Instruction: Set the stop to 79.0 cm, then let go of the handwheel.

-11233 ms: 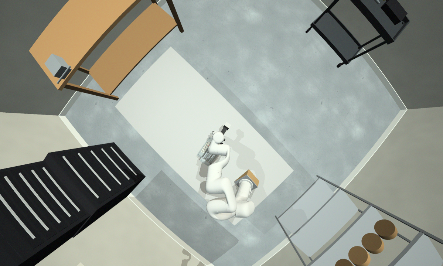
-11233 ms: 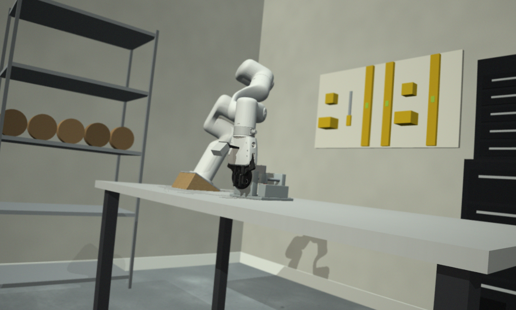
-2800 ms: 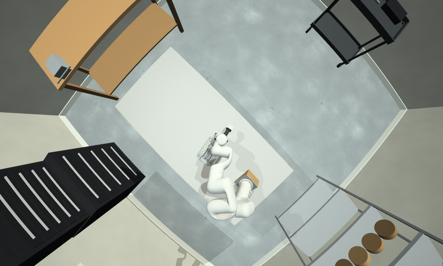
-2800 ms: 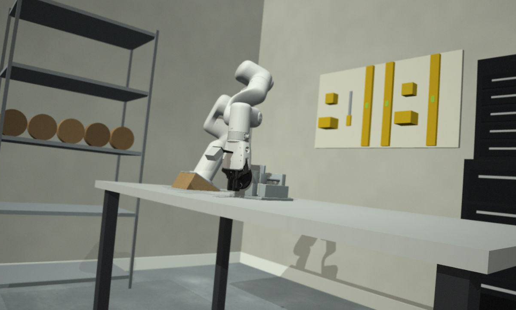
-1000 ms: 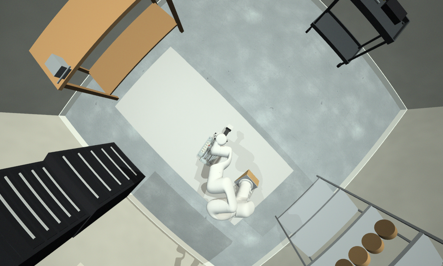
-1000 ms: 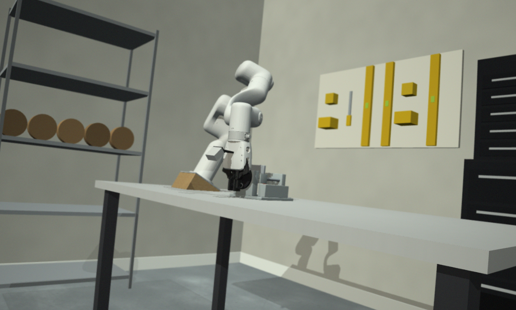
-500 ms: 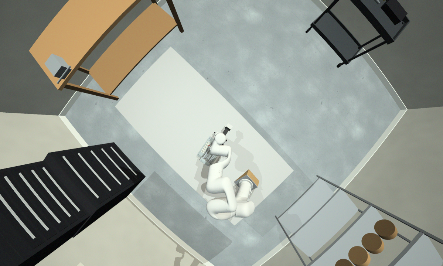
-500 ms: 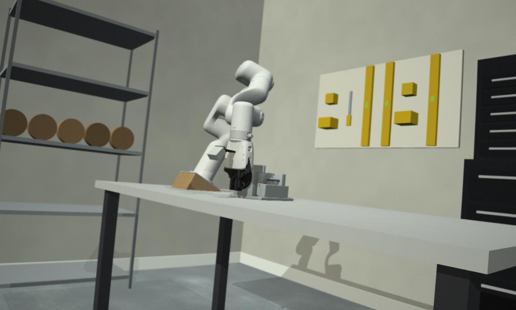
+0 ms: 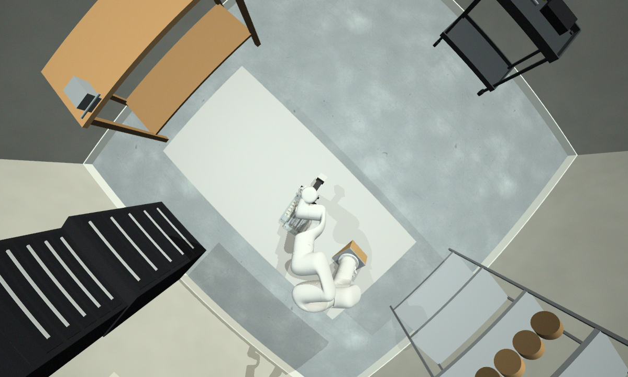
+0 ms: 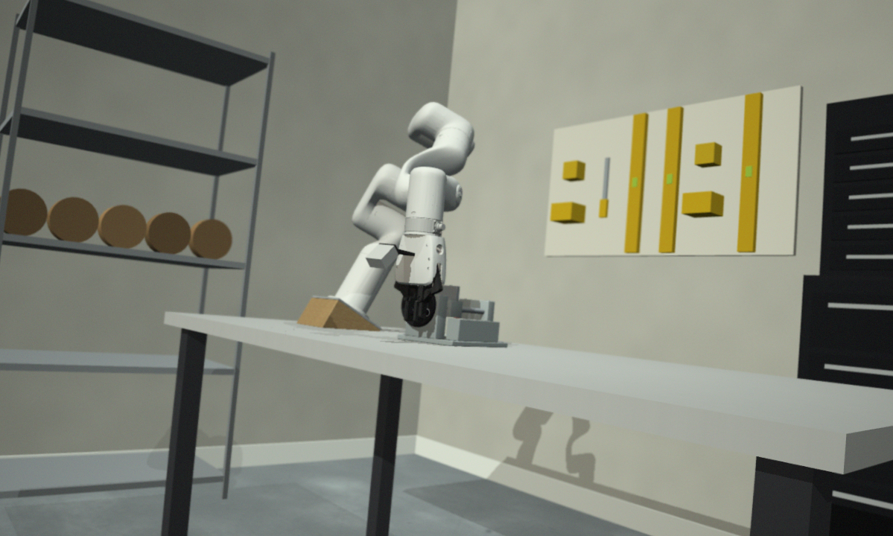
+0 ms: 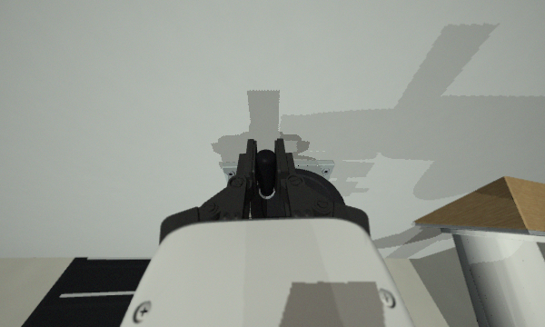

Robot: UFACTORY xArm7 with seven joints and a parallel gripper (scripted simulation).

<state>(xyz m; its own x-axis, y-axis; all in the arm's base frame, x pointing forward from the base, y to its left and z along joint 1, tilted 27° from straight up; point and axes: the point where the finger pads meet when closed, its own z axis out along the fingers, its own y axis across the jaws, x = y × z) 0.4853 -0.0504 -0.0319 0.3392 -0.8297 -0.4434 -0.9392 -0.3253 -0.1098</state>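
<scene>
Now: hand 20 mm to the right of the black handwheel and 10 mm past it.
</scene>
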